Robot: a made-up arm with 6 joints.
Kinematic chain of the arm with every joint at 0, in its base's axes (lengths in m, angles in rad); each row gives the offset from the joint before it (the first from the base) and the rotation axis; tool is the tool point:
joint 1: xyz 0 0 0.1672 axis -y
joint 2: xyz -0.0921 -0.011 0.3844 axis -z
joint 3: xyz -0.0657 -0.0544 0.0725 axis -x
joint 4: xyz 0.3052 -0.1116 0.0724 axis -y
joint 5: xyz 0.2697 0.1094 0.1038 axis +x
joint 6: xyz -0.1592 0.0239 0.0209 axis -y
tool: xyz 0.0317 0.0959 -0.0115
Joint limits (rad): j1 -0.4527..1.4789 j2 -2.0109..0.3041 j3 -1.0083..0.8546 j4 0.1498..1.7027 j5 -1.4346..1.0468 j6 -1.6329..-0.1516
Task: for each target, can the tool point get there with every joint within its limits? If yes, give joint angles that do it. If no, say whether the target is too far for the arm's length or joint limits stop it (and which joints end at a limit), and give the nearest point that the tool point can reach.
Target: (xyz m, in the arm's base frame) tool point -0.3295 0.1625 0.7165
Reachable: yes | joints 0.8958 -0.7561 -0.5926 0.5805 -1.0451 -0.6959
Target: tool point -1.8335 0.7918 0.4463
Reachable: no: too far | nearest point -0.7798 0.3198 0.2859 | short by 1.166 m
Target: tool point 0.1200 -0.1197 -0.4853
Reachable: no: joint limits stop it (at a limit: joint 1, joint 2, joint 3, joint 4, joint 6) | nearest point -0.4924 0.0407 -0.0597 | short by 0.763 m
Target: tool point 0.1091 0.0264 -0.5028
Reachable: no: joint limits stop it (at a limit: joint 1, joint 2, joint 3, joint 4, joint 6) | nearest point -0.5092 0.2198 -0.1492 | short by 0.738 m
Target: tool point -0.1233 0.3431 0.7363
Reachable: yes | joints -0.0045 -1.3923 0.4265 0.5195 -0.6614 -0.4171
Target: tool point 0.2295 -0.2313 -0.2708
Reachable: no: joint limits stop it (at a limit: joint 1, joint 2, joint 3, joint 4, joint 6) | nearest point 0.4649 -0.0565 0.4638 | short by 0.791 m
